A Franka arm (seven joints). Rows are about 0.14 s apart.
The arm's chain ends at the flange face. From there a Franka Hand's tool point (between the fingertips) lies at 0.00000 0.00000 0.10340 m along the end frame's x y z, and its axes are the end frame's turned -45 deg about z.
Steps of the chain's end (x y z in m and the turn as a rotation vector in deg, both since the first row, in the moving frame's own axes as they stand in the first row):
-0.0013 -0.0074 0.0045 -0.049 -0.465 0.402
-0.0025 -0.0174 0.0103 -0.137 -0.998 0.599
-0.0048 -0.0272 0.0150 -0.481 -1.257 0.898
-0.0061 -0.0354 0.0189 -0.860 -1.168 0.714
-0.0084 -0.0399 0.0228 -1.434 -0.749 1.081
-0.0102 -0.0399 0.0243 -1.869 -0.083 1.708
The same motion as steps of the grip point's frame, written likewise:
0.0037 -0.0067 0.0045 0.294 -0.363 0.402
0.0091 -0.0152 0.0103 0.609 -0.803 0.599
0.0136 -0.0236 0.0150 0.549 -1.229 0.898
0.0181 -0.0298 0.0189 0.218 -1.434 0.714
0.0195 -0.0333 0.0228 -0.484 -1.544 1.081
0.0185 -0.0332 0.0242 -1.263 -1.380 1.708

